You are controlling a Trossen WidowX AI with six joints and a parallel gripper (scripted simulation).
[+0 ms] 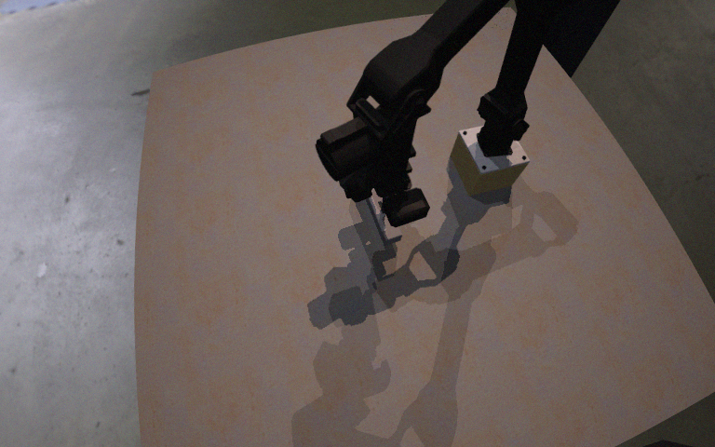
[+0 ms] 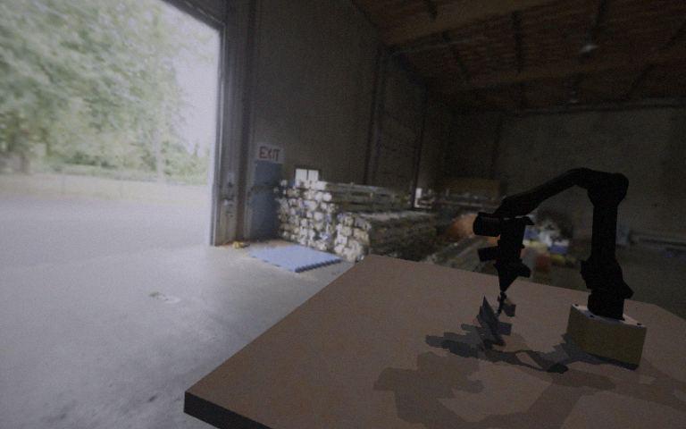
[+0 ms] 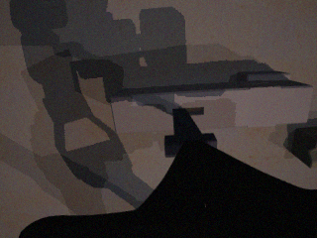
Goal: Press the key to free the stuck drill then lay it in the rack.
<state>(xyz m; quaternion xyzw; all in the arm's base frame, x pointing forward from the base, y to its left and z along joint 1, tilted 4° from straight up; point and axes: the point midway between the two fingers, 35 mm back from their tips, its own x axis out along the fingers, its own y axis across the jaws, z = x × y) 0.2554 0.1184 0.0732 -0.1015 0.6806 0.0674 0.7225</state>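
Now: gripper tip 4 cm above the dark key. From my gripper tip the other things lie so: drill (1 cm ahead, 6 cm to the right, 8 cm below); then grey fixture block (1 cm ahead, 4 cm to the right, 9 cm below).
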